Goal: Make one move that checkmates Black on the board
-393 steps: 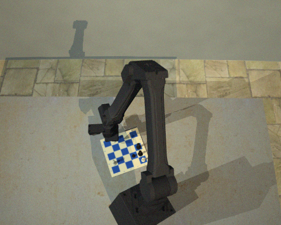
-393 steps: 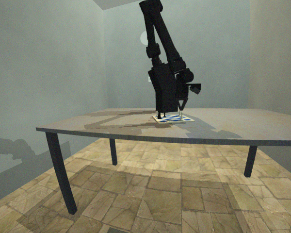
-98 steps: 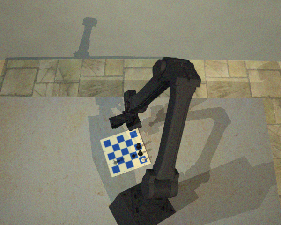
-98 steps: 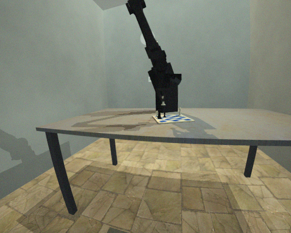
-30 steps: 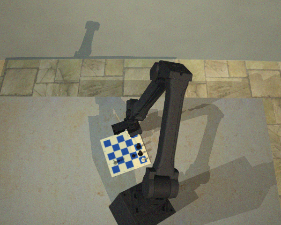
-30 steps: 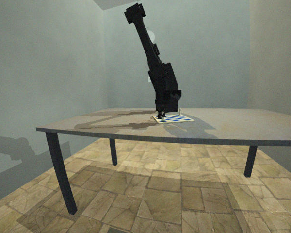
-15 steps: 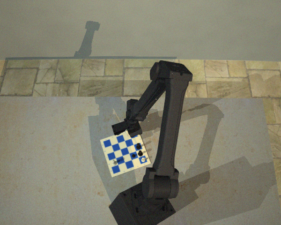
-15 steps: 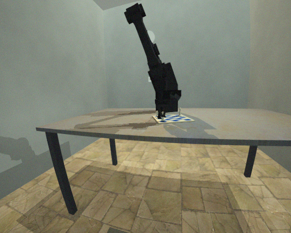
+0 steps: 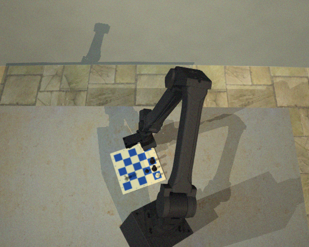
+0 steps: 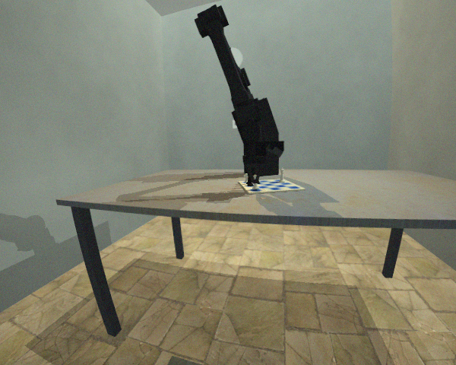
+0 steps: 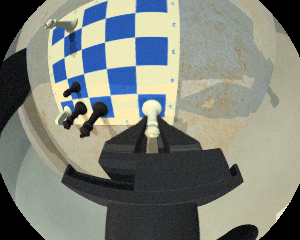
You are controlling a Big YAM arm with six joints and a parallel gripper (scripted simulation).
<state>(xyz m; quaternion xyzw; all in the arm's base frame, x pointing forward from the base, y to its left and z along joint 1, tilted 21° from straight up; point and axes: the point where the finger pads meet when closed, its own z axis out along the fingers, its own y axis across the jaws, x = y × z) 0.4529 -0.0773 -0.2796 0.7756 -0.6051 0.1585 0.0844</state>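
Now: the chessboard 9 cm behind my hand, 6 cm to the left of it and 4 cm below it.
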